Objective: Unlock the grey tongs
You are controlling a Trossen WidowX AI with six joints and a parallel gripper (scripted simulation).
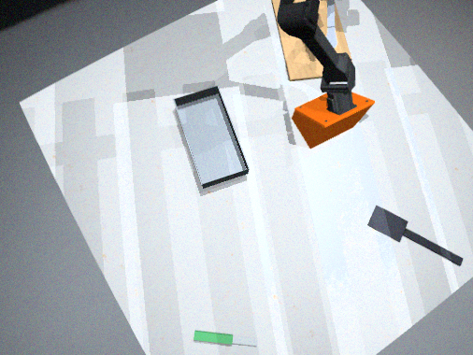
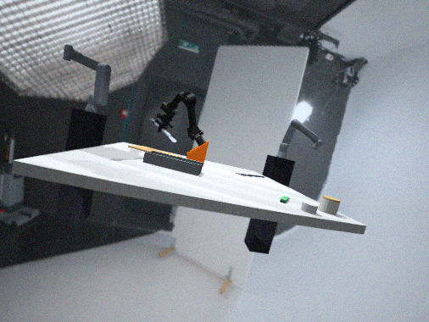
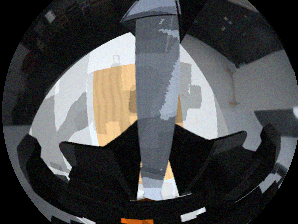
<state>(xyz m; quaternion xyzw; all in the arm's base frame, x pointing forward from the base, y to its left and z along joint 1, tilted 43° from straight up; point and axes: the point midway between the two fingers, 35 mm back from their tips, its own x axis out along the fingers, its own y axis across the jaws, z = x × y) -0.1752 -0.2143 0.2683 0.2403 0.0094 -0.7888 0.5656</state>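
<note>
My gripper tip is 3 cm short of the wooden board, 1 cm to the right of it and 16 cm above it. The rest, counted from my gripper tip: dark spatula (14 cm ahead, 78 cm to the left, 16 cm below); then roasting tin (55 cm ahead, 20 cm to the left, 14 cm below); then green-handled tool (79 cm ahead, 76 cm to the left, 16 cm below).
</note>
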